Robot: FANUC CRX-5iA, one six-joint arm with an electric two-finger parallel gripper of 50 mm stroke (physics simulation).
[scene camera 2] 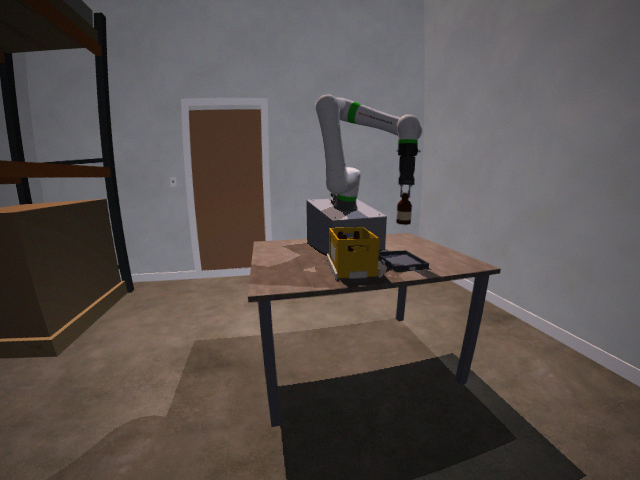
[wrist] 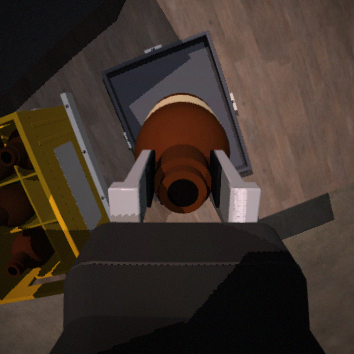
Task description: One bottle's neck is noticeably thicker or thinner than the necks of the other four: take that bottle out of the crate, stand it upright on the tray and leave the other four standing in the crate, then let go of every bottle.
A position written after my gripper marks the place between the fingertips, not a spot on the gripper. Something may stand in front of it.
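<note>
A bottle (wrist: 181, 127) is there for me to see, and along with it I see my gripper (wrist: 182, 166).
</note>
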